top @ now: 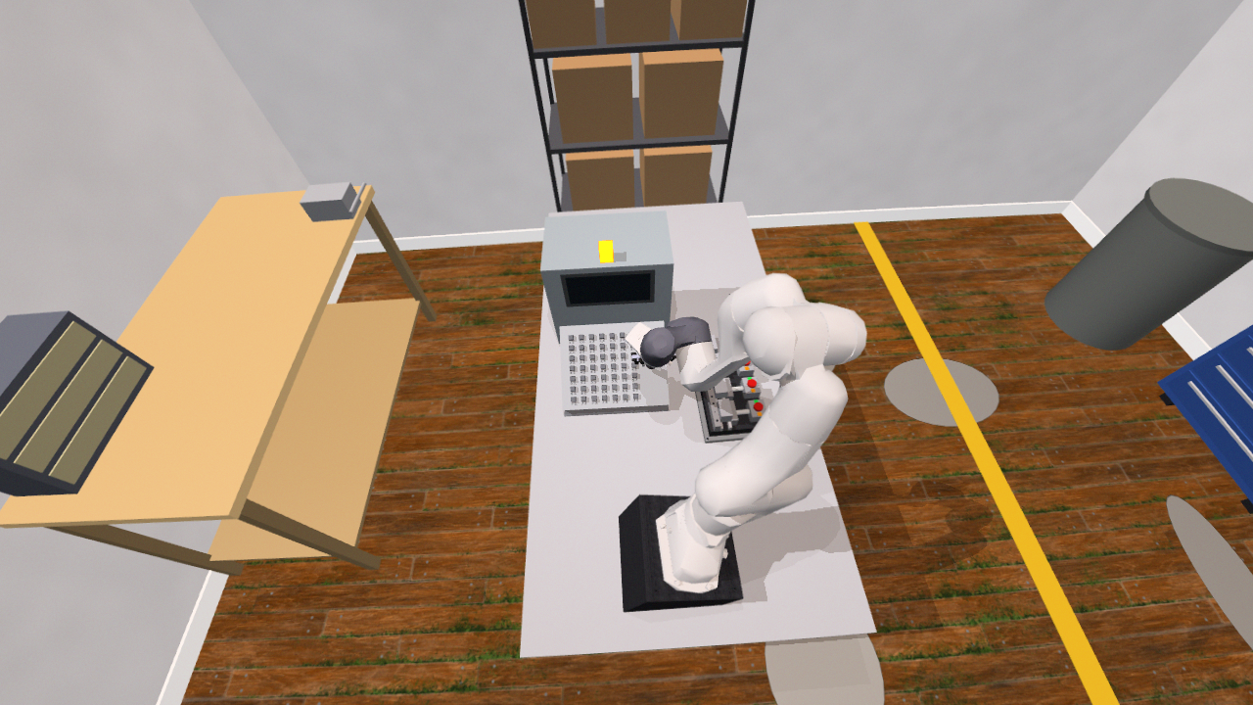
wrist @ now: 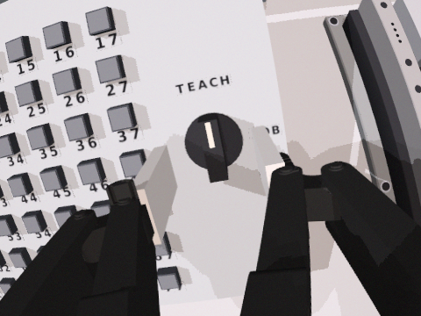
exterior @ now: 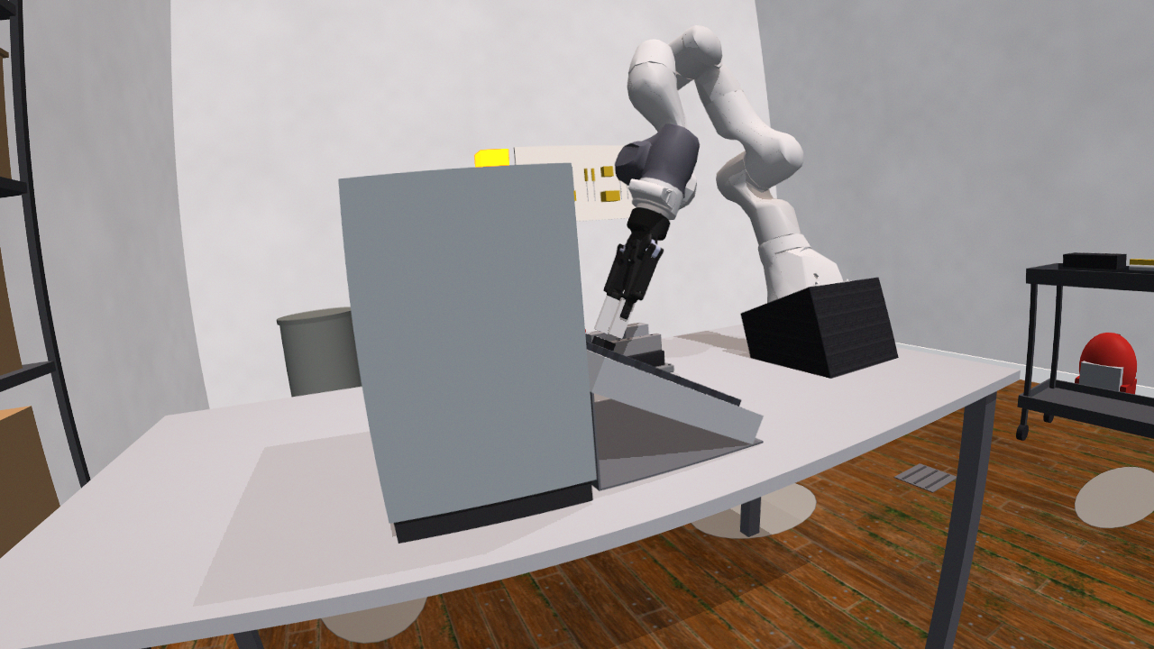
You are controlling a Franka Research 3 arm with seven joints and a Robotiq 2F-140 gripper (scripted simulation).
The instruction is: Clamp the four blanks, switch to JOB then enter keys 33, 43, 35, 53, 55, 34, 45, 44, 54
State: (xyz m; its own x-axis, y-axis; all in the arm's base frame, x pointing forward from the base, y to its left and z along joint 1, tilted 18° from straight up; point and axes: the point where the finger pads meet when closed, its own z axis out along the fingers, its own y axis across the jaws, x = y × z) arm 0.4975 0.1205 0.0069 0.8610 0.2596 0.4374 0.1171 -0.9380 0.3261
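Right now the selector knob is 30 mm ahead of my hand and 50 mm below it. Round my hand: keypad 40 mm ahead, 120 mm to the left, 90 mm below.
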